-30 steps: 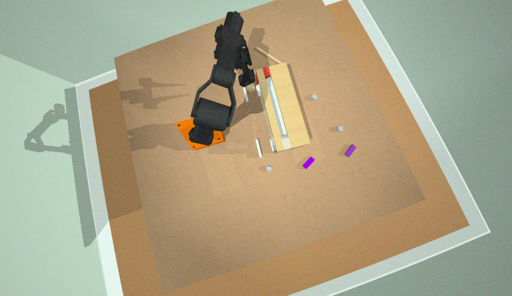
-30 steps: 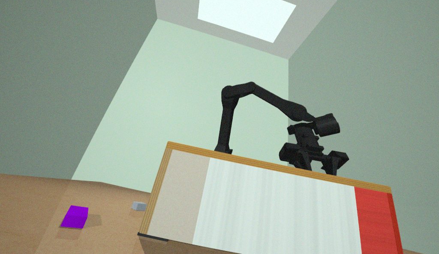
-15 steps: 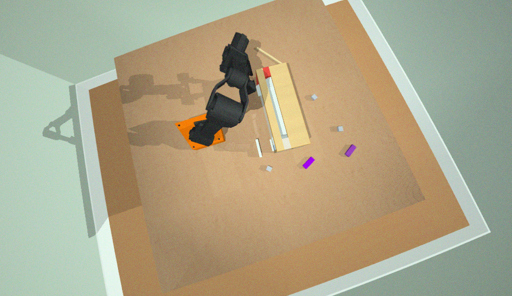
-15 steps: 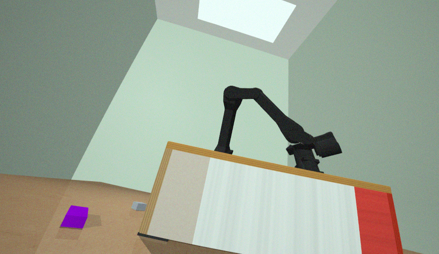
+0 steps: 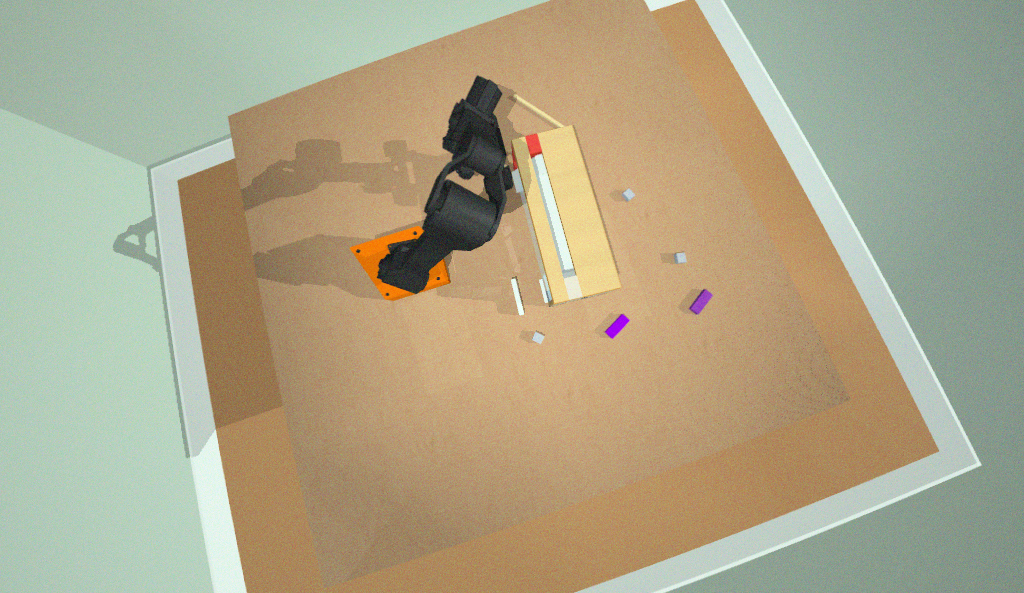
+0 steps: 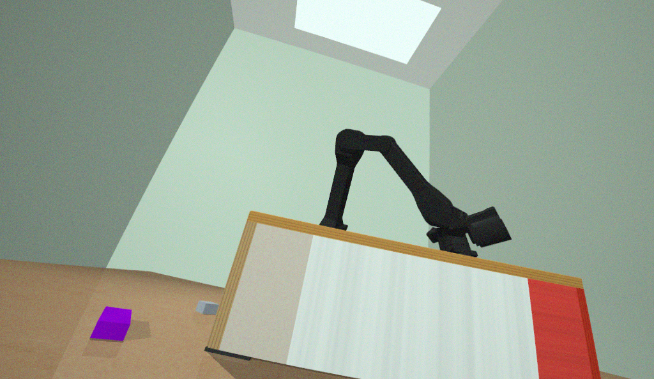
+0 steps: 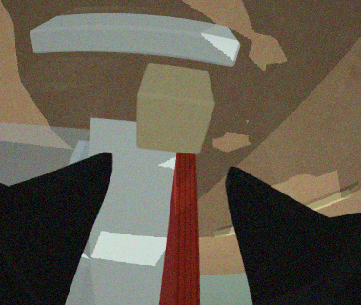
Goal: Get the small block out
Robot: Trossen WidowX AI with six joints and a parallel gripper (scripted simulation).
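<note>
Right now the small tan block is 30 mm below my gripper tip and 20 mm behind it. Also, from my gripper tip: thin wooden stick 160 mm to the left, 130 mm ahead, 40 mm below; long wooden box 170 mm to the right, 50 mm ahead, 20 mm above.
</note>
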